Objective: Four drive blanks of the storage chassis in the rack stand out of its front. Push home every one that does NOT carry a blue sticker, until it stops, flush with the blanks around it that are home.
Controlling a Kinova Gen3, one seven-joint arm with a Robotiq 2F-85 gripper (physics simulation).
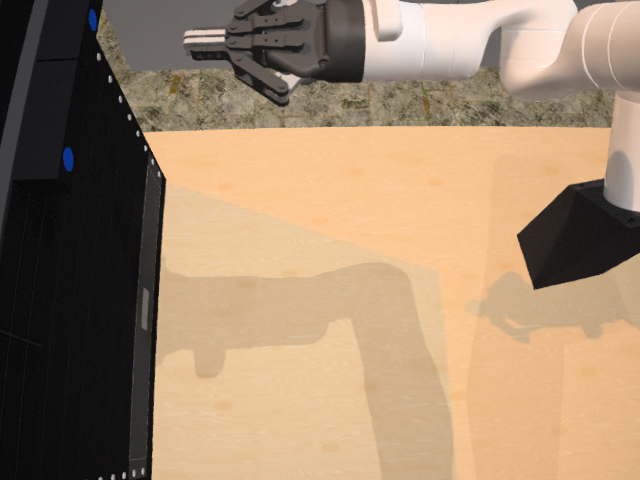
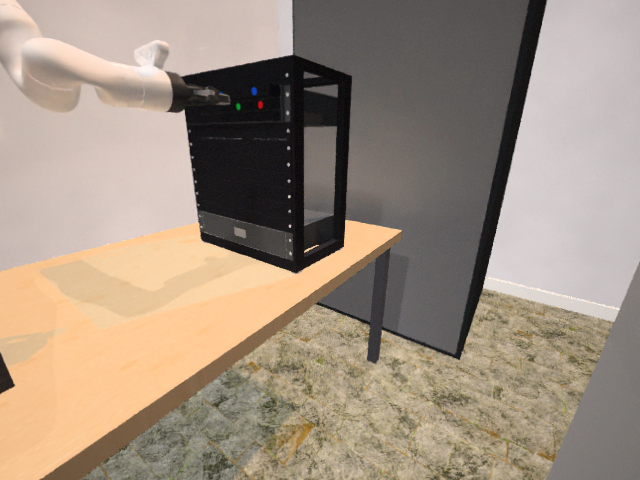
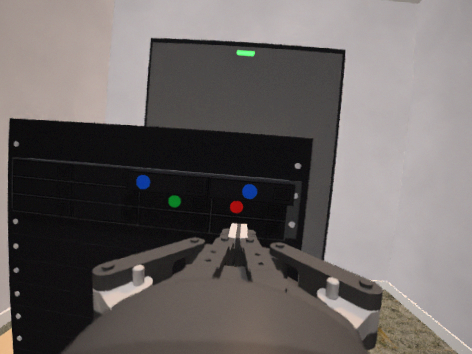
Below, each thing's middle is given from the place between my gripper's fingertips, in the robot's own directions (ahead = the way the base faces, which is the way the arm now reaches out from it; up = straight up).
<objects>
My gripper is now 17 cm short of the red-stickered blank (image 3: 221, 207).
</objects>
